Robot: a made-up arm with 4 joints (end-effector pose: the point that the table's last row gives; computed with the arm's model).
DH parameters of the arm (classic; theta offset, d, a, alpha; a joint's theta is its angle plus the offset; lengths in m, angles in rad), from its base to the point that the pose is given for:
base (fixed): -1.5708 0.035 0 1.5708
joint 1: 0 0.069 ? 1.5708
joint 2: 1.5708 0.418 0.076 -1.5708
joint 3: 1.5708 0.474 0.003 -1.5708
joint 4: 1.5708 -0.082 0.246 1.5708
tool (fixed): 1.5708 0.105 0 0
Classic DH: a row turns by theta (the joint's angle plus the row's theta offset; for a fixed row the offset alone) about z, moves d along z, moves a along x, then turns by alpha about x.
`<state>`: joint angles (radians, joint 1 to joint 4).
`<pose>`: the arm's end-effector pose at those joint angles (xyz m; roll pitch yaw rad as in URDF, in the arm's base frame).
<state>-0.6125 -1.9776 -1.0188 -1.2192</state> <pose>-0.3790 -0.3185 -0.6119 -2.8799 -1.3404 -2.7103</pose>
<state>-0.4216 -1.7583 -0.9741 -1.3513</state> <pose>-0.5190 -0.3665 -0.4980 -1.7519 -1.3739 2.1358</pose>
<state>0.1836 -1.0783 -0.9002 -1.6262</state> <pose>-0.7410 -0.1769 -0.2692 -1.7428 -0.7346 1.1637</pose>
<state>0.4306 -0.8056 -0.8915 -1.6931</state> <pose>-0.7223 -0.0680 -0.3019 -2.0379 -0.5443 1.0371</pose>
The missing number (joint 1, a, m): 0.119
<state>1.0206 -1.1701 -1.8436 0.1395</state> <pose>-0.3161 -0.5182 -0.1081 -0.3561 -0.7966 1.7217</pose>
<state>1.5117 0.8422 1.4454 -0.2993</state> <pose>0.1911 -0.3144 0.0215 -1.0269 -0.0346 -1.4874</pose>
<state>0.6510 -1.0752 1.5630 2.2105</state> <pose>-0.6997 -0.3300 -0.1385 -0.4305 0.9266 -1.5646</pose>
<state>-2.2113 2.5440 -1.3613 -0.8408</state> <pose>0.4336 0.5040 0.1032 -1.9655 0.7455 -1.8070</pose>
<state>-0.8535 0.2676 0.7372 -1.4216</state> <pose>0.1121 0.3854 0.2198 -0.3026 0.6303 0.4868</pose>
